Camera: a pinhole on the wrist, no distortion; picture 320 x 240 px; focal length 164.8 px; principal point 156.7 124.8 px. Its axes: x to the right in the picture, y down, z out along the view. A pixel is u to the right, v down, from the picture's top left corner.
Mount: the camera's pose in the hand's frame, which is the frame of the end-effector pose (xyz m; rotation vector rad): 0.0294 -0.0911 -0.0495 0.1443 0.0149 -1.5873
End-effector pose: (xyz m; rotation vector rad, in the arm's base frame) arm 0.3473 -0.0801 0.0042 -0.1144 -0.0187 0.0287
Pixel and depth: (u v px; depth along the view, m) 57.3 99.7 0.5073
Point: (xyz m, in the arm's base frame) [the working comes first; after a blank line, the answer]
In the camera's frame: -0.3060 -0.0773 0.5073

0.2480 0.1350 0.4591
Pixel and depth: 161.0 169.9 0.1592
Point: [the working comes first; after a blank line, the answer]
In the camera's frame: 0.0042 0.0436 0.1592

0.4076 -0.1770 0.1288
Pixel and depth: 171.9 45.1 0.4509
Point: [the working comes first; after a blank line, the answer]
In the camera's frame: 0.0416 -0.2181 0.4509

0.1187 -0.2154 0.3933
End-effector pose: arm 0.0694 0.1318 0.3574 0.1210 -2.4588 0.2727
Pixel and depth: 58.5 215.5 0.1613
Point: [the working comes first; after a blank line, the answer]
In the camera's frame: -0.0961 0.0888 0.1613

-0.0882 0.0878 0.3280
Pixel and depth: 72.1 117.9 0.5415
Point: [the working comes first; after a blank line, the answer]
In the camera's frame: -0.2780 -0.0227 0.5415

-0.2341 0.1449 -0.0788
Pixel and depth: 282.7 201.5 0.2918
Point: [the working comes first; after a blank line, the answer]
In the camera's frame: 0.2231 0.1358 0.2918

-0.1222 -0.2586 0.3252
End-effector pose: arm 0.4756 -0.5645 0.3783 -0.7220 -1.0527 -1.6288
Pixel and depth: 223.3 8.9 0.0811
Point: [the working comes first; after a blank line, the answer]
In the camera's frame: 0.0328 -0.0570 0.0811

0.3605 -0.5165 0.3216
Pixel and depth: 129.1 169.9 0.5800
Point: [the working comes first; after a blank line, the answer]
In the camera's frame: -0.0971 0.1587 0.5800

0.3576 -0.1270 0.7223
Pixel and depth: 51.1 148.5 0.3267
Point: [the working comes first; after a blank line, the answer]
In the camera's frame: -0.2093 0.0470 0.3267

0.5273 -0.3258 0.5777
